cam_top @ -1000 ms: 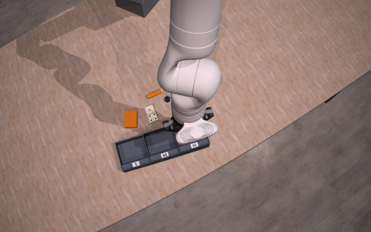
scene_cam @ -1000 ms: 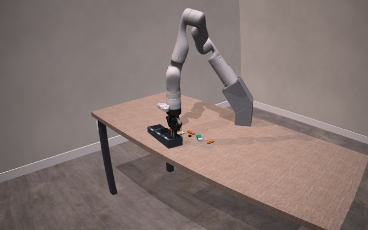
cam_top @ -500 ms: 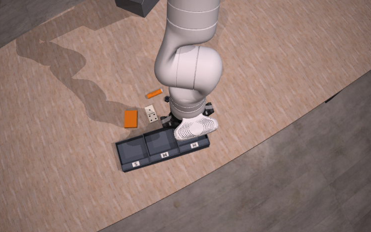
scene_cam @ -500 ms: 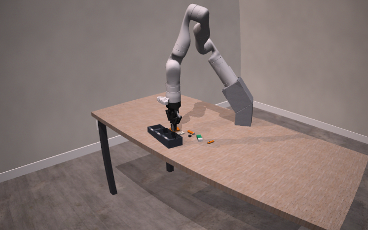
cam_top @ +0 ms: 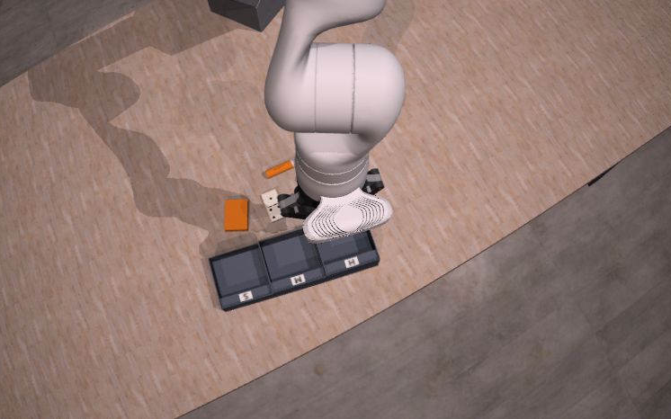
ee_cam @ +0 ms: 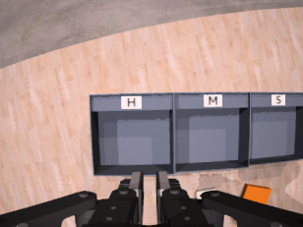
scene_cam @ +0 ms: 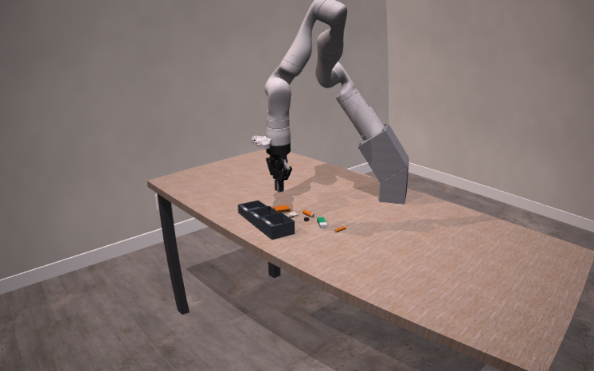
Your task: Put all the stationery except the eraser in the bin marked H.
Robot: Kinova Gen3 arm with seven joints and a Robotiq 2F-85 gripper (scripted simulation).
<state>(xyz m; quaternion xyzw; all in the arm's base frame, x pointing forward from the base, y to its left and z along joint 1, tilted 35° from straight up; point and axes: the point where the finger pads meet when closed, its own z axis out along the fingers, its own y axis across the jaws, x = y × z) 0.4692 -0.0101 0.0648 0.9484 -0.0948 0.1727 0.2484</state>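
My gripper is now 15 cm above the orange notepad, 12 cm past it and 11 cm to the left of it. The rest, counted from my hand: black nut (15 cm below, 11 cm behind, 1 cm to the left); bin marked H (13 cm below, 7 cm to the right); domino (15 cm below, 9 cm behind, 5 cm to the right).
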